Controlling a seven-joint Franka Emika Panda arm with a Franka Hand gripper.
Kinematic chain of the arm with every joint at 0, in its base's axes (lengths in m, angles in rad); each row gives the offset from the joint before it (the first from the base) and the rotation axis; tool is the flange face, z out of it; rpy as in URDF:
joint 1: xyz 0 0 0.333 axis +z
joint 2: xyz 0 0 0 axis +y
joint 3: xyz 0 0 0.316 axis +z
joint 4: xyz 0.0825 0 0 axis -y
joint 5: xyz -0.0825 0 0.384 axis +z
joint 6: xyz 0 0 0 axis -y
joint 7: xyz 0.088 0 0 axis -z
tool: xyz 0 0 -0.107 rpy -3.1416 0 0
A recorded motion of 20 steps. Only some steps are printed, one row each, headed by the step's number.
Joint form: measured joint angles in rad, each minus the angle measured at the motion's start. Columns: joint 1, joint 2, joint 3, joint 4, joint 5, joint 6, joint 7.
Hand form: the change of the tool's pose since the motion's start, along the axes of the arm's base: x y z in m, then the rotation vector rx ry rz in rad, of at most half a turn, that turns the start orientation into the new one. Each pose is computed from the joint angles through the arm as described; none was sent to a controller.
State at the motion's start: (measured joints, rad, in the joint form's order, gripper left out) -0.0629 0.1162 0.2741 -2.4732 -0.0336 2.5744 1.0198
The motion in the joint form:
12: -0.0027 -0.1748 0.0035 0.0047 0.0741 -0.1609 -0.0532
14: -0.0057 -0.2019 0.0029 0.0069 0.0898 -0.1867 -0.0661
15: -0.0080 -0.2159 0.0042 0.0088 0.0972 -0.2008 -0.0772
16: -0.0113 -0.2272 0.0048 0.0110 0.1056 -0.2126 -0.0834
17: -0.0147 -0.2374 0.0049 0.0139 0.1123 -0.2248 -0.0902
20: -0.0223 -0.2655 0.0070 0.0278 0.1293 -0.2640 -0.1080
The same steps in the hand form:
12: -0.0062 -0.0037 0.0675 0.0001 -0.0124 -0.0036
14: -0.0076 -0.0055 0.0784 0.0048 -0.0143 -0.0055
15: -0.0083 -0.0060 0.0842 0.0068 -0.0155 -0.0004
16: -0.0086 -0.0072 0.0891 0.0103 -0.0164 -0.0027
17: -0.0088 -0.0085 0.0939 0.0130 -0.0167 -0.0035
20: -0.0087 -0.0101 0.1089 0.0200 -0.0179 -0.0013

